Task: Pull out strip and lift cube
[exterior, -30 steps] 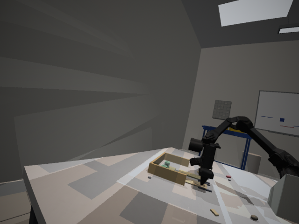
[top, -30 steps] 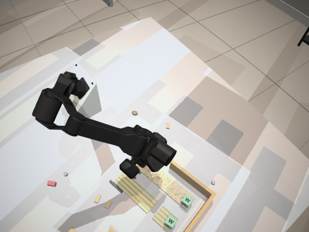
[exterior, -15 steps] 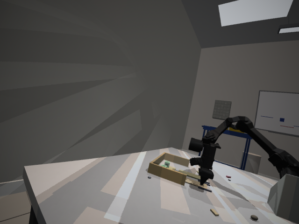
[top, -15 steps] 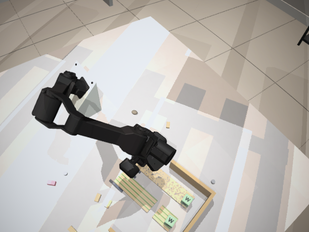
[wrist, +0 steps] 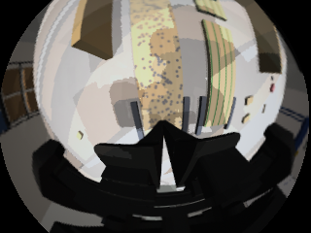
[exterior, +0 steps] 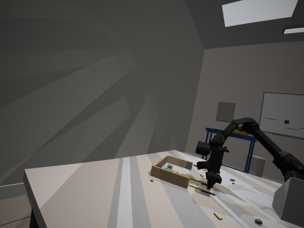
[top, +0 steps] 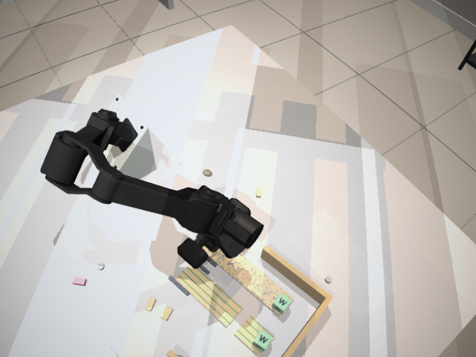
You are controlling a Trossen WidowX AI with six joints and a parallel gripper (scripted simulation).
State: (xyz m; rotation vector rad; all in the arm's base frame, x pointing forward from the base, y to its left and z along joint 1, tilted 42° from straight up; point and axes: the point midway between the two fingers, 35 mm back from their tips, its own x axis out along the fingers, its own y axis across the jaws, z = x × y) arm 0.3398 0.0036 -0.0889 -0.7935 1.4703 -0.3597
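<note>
Right now my gripper tip is 9 cm short of the speckled tan strip and 2 cm to the right of it.
</note>
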